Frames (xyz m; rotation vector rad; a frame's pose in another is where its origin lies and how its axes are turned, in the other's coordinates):
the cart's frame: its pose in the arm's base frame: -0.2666 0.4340 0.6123 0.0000 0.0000 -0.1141
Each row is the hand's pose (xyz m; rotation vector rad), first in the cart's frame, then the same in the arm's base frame.
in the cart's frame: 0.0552 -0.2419 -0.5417 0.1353 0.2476 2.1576
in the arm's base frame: -0.2393 0.1874 0.0706 0.1460 0.2344 2.0443
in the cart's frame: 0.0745 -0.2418 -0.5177 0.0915 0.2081 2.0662
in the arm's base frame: -0.2201 0.1853 0.0946 0.1011 0.1984 1.9526
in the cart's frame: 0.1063 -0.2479 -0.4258 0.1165 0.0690 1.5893
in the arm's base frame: -0.1892 0.1756 0.1865 0.1184 0.0613 1.4754
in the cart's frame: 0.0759 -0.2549 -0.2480 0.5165 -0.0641 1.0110
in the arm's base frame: -0.2202 0.1721 0.3643 0.5073 -0.0926 0.8995
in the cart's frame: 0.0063 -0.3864 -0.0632 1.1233 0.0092 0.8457
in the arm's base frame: -0.3043 0.0494 0.5491 1.1133 -0.0544 0.7439
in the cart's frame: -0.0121 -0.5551 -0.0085 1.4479 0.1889 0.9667
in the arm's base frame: -0.3418 -0.1161 0.6038 1.4430 0.1051 0.8738
